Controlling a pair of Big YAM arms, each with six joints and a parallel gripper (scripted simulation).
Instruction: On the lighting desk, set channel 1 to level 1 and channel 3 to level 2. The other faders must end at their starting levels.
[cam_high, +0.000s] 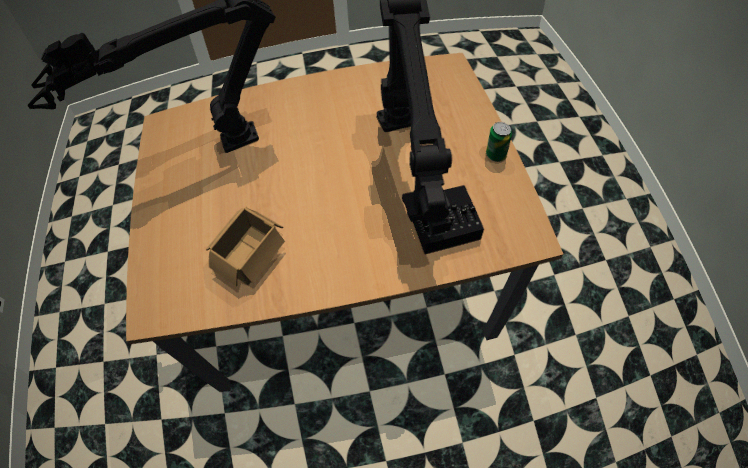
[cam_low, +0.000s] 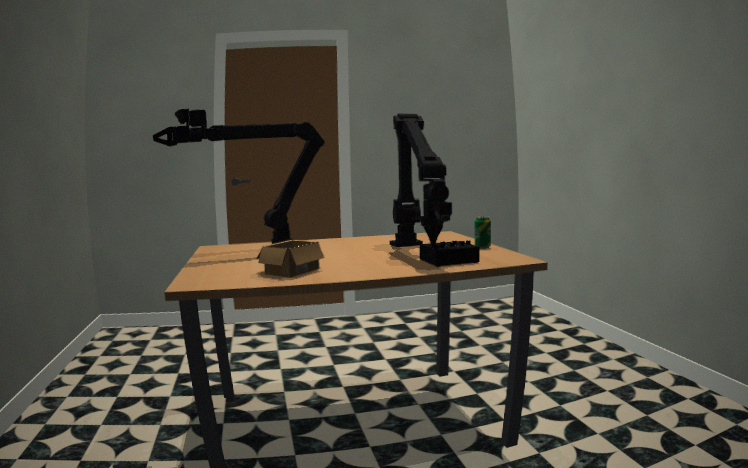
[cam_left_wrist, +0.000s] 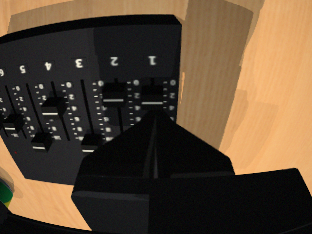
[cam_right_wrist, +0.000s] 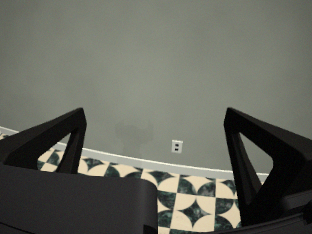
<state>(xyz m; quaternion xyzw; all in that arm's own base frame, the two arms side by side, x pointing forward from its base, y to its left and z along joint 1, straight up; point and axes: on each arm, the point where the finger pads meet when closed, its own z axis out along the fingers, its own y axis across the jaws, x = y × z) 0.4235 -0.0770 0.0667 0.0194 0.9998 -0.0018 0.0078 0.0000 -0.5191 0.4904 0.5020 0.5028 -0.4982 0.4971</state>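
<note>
My left hand is 20 mm short of the channel 1 fader knob. Round my left hand: channel 2 cap 10 mm ahead, 30 mm to the left; channel 3 knob 30 mm behind, 40 mm to the left; channel 4 fader cap 70 mm to the left.
</note>
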